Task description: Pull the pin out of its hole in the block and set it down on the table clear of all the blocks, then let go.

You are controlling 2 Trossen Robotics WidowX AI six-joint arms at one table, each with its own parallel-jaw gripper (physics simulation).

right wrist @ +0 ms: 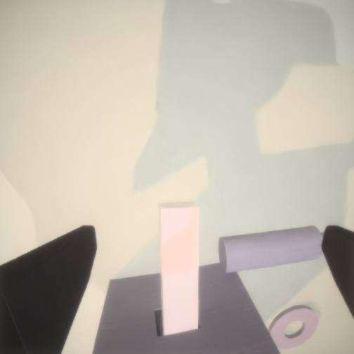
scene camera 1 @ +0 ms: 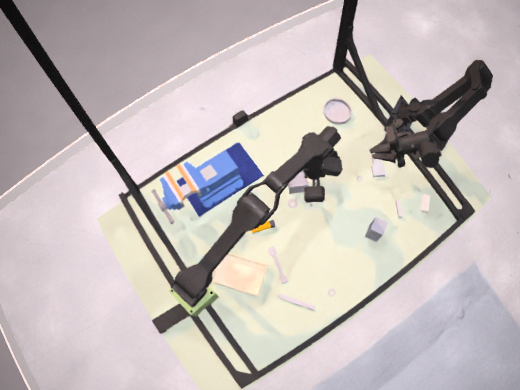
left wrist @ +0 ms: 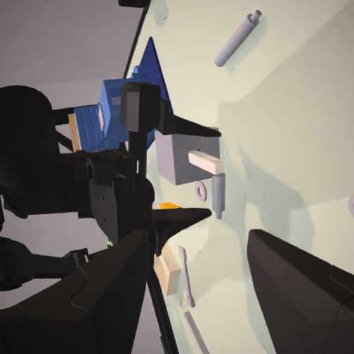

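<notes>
The pale pink square pin stands in the hole of the dark grey block. It sticks out well above the block's face. My right gripper is open and empty, with its fingers wide apart on either side of the pin, touching neither side in the right wrist view. My left gripper is partly open and empty, away from the block at the right of the scene view. The pin is hidden by the right arm in the scene view.
A grey cylinder and a ring lie beside the block. A blue machine model, an orange box, another grey block and a round dish stand around.
</notes>
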